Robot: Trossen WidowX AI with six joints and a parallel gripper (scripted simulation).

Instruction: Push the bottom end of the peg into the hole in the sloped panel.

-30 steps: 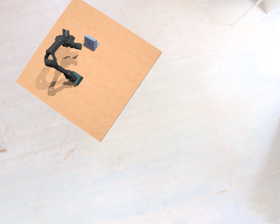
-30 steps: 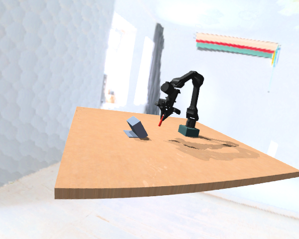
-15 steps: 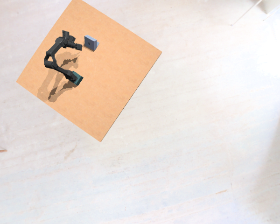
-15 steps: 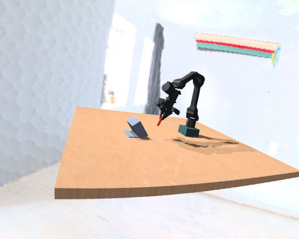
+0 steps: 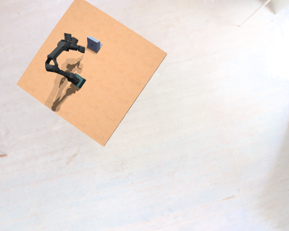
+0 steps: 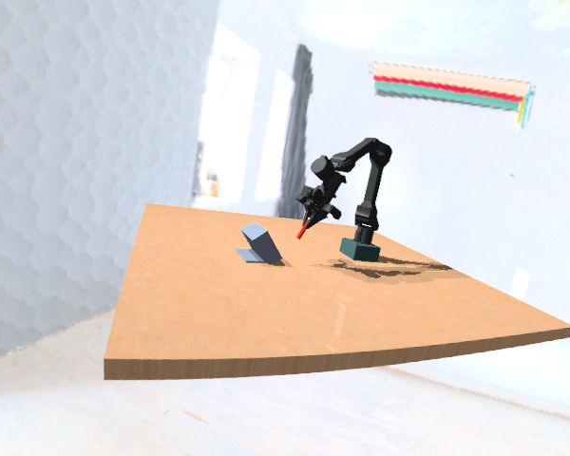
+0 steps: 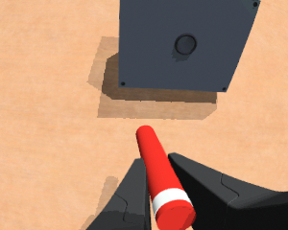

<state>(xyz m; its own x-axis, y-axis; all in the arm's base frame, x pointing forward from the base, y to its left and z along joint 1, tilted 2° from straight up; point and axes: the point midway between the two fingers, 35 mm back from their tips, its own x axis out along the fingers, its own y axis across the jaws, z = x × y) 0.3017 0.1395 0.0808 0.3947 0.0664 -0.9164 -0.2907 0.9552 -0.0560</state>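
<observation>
Now: the sloped panel 13 cm ahead of my gripper tip, 7 cm below it and 2 cm to the right of it. Round my gripper tip: peg (1 cm behind, 1 cm above); then flat foot (15 cm ahead, 12 cm below, 2 cm to the right).
</observation>
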